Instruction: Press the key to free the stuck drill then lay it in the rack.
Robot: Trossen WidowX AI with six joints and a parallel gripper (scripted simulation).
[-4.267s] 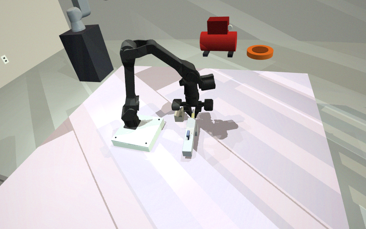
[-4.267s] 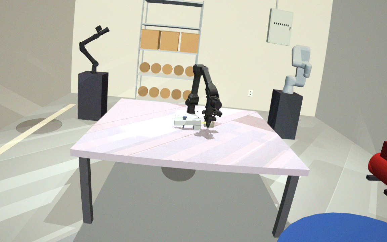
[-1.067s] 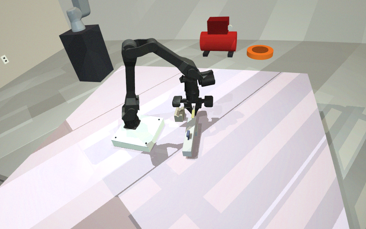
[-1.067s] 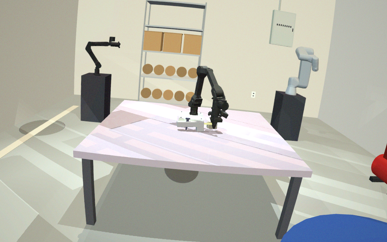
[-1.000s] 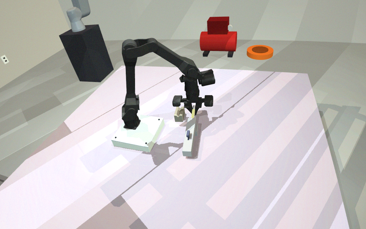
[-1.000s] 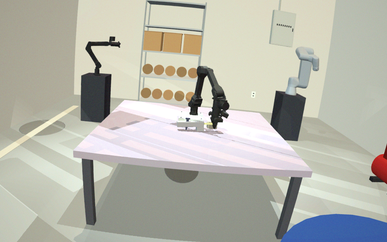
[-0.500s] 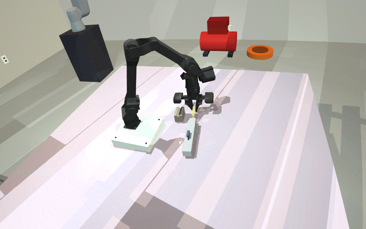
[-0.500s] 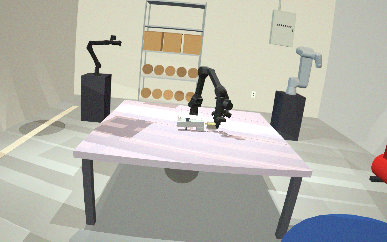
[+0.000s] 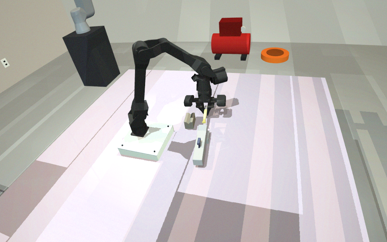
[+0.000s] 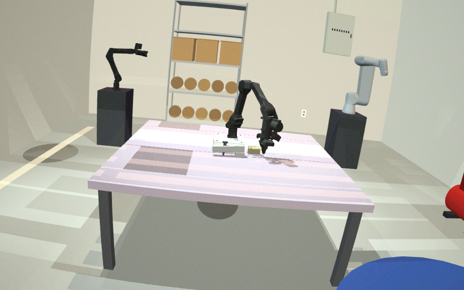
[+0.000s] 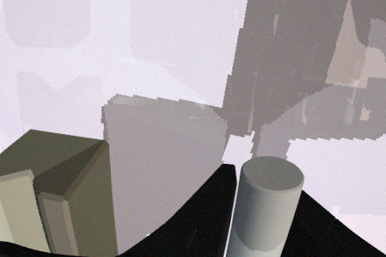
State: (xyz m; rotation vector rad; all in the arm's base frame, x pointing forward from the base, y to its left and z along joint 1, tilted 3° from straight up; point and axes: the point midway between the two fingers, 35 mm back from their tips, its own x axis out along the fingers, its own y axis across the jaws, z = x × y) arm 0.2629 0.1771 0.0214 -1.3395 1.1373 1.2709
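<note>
Now: gripper tip 40 mm to the left of the drill, 30 mm below it and 10 mm short of it. The rest, counted from my gripper tip: dark blue key: 230 mm to the right, 30 mm ahead, 30 mm above; then rack: 70 mm behind, 50 mm to the right; then pale housing block: 200 mm to the right, 30 mm ahead, 10 mm above.
</note>
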